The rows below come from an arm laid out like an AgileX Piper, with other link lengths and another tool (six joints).
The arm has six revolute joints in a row. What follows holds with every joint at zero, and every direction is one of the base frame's. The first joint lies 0.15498 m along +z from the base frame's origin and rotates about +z. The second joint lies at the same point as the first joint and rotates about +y. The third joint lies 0.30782 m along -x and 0.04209 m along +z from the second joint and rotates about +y. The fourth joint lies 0.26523 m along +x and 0.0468 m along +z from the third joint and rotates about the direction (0.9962, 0, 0.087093). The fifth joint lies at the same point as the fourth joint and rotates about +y. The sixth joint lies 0.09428 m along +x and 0.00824 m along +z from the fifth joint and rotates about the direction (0.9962, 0, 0.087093). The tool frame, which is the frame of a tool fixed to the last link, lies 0.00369 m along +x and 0.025 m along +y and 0.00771 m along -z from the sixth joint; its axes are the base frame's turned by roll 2.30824, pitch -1.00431 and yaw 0.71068 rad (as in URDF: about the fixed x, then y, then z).
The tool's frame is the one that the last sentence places.
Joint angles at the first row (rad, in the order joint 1, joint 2, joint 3, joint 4, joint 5, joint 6):
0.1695, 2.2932, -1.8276, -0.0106, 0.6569, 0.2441
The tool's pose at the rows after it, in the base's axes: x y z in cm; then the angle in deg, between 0 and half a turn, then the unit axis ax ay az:
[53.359 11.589 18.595 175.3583 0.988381 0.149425 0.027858]
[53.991 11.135 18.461 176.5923 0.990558 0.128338 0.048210]
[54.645 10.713 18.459 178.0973 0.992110 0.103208 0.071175]
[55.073 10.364 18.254 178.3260 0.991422 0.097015 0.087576]
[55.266 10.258 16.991 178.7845 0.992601 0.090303 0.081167]
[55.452 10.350 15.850 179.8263 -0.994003 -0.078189 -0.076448]
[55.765 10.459 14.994 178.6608 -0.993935 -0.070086 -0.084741]
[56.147 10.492 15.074 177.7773 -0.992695 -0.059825 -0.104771]
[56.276 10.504 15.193 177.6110 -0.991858 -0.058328 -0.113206]
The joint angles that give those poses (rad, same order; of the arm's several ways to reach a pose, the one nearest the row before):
0.1672, 2.3146, -1.8276, -0.0130, 0.6223, 0.2630
0.1566, 2.3230, -1.8276, -0.0090, 0.5716, 0.2967
0.1472, 2.3299, -1.8276, -0.0090, 0.5167, 0.3440
0.1399, 2.3382, -1.8276, -0.0090, 0.4751, 0.3494
0.1374, 2.3625, -1.8276, -0.0066, 0.4631, 0.3616
0.1374, 2.3857, -1.8276, 0.0102, 0.4479, 0.3805
0.1374, 2.4059, -1.8276, 0.0292, 0.4097, 0.3870
0.1374, 2.4104, -1.8276, 0.0292, 0.3639, 0.4106
0.1374, 2.4104, -1.8276, 0.0292, 0.3468, 0.4138

